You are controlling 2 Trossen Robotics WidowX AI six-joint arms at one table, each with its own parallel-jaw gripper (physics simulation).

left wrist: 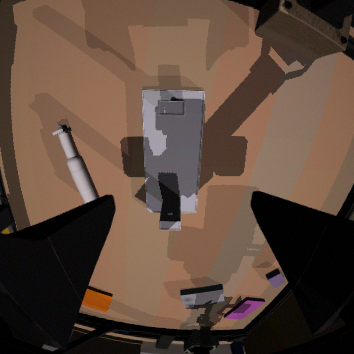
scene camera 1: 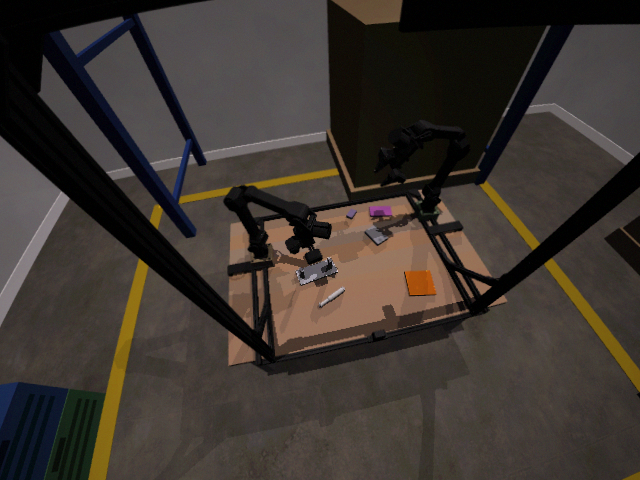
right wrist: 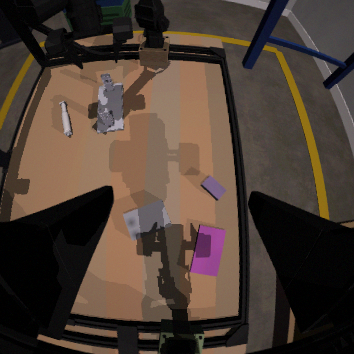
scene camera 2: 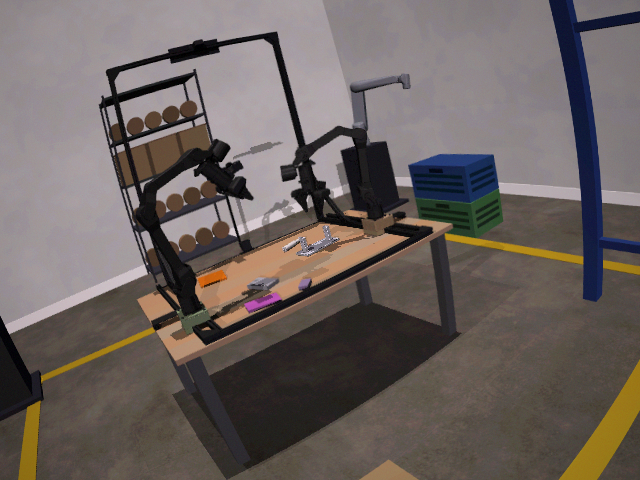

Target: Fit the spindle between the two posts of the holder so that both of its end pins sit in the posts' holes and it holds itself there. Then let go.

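Seen in the pictures: left gripper, between the fingertips: (left wrist: 183, 200) (right wrist: 98, 64) (scene camera 2: 314, 212); right gripper, between the fingertips: (scene camera 1: 377, 179) (right wrist: 182, 195) (scene camera 2: 248, 198); left arm's base, origin of its link: (scene camera 1: 261, 252) (right wrist: 154, 42) (scene camera 2: 376, 216); right arm's base, origin of its link: (left wrist: 200, 348) (scene camera 1: 427, 207) (right wrist: 180, 351) (scene camera 2: 191, 310).
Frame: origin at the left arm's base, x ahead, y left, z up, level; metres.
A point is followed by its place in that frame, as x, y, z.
Note:
The white spindle (scene camera 1: 331, 297) @[0.298, -0.263, -0.043] (scene camera 2: 292, 244) @[0.310, -0.240, -0.049] (left wrist: 78, 170) @[0.299, -0.249, -0.045] (right wrist: 65, 119) @[0.316, -0.243, -0.042] lies flat on the table beside the grey-white holder (scene camera 1: 316, 272) @[0.250, -0.122, -0.055] (scene camera 2: 317, 249) @[0.279, -0.068, -0.055] (left wrist: 172, 140) @[0.226, -0.120, -0.055] (right wrist: 116, 107) @[0.261, -0.090, -0.055], apart from it. The holder stands on its base with its two posts up, and no spindle is between them. My left gripper (scene camera 1: 303, 251) @[0.233, -0.107, 0.087] (scene camera 2: 311, 205) @[0.233, -0.107, 0.087] (left wrist: 183, 200) @[0.233, -0.107, 0.087] is open and empty, pointing down above the holder. In the left wrist view its left finger hides the spindle's near end. My right gripper (scene camera 1: 381, 176) @[0.565, 0.097, 0.272] (scene camera 2: 245, 181) (right wrist: 182, 195) @[0.565, 0.097, 0.272] is open and empty, high above the table at the other end.
A grey block (scene camera 1: 376, 235) @[0.584, 0.033, -0.048] (right wrist: 146, 219) @[0.585, 0.041, -0.048], a magenta block (scene camera 1: 380, 211) @[0.653, 0.194, -0.053] (right wrist: 215, 250) @[0.655, 0.218, -0.053] and a small purple block (scene camera 1: 351, 213) @[0.491, 0.206, -0.049] (right wrist: 214, 188) @[0.496, 0.211, -0.048] lie toward the right arm's side. An orange square (scene camera 1: 419, 283) @[0.704, -0.261, -0.054] (scene camera 2: 212, 279) @[0.713, -0.229, -0.054] lies farther off. Black frame rails edge the table.

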